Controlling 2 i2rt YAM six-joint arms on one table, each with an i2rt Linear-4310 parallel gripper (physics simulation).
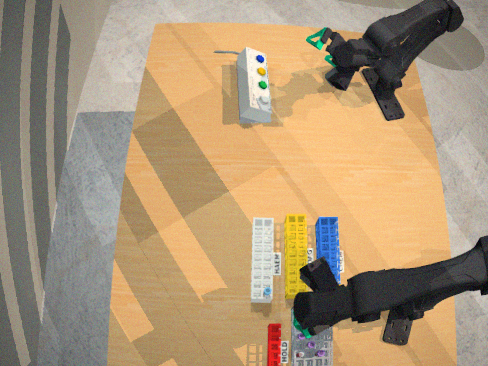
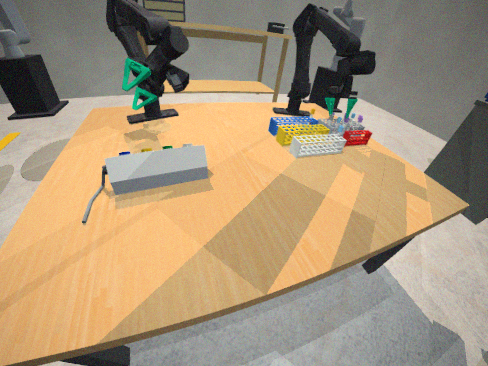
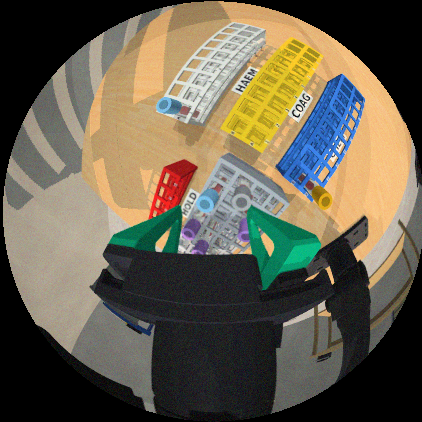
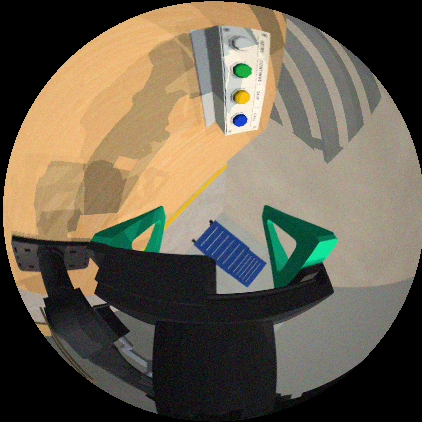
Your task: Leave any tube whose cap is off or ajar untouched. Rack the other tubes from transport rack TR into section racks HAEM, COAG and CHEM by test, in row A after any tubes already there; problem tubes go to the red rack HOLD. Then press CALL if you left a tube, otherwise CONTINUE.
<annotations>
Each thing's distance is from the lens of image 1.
grey button box (image 1: 254,98): 1.20 m
</annotations>
